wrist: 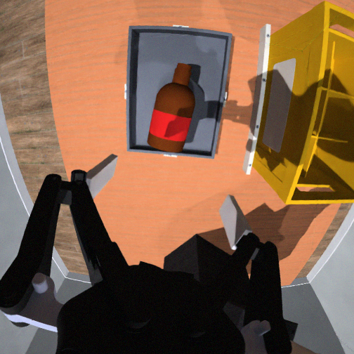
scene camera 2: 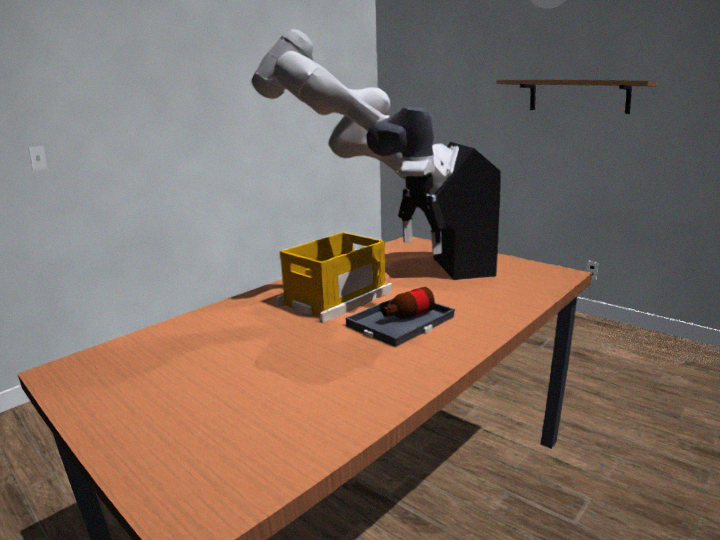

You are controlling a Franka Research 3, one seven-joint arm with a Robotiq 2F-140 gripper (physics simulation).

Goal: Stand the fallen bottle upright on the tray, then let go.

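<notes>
A brown bottle (scene camera 2: pixel 413 303) (wrist: pixel 171 118) with a red label lies on its side in the shallow dark grey tray (scene camera 2: pixel 396 338) (wrist: pixel 226 65). In the wrist view its neck points toward the top of the picture and its base lies near the tray's lower wall. In the scene view the neck points left, toward the yellow crate's side. My gripper (scene camera 2: pixel 422 241) (wrist: pixel 171 184) is wide open and empty. It hangs above the table, near the robot's black base and higher than the bottle. In the wrist view the fingertips are below the tray, apart from the bottle.
A yellow crate (scene camera 2: pixel 301 284) (wrist: pixel 309 115) with compartments stands beside the tray, with white strips (scene camera 2: pixel 355 302) (wrist: pixel 258 95) along its foot. The robot's black base (scene camera 2: pixel 473 215) stands at the table's far end. The orange-brown wooden table (scene camera 2: pixel 232 418) (wrist: pixel 90 60) carries them.
</notes>
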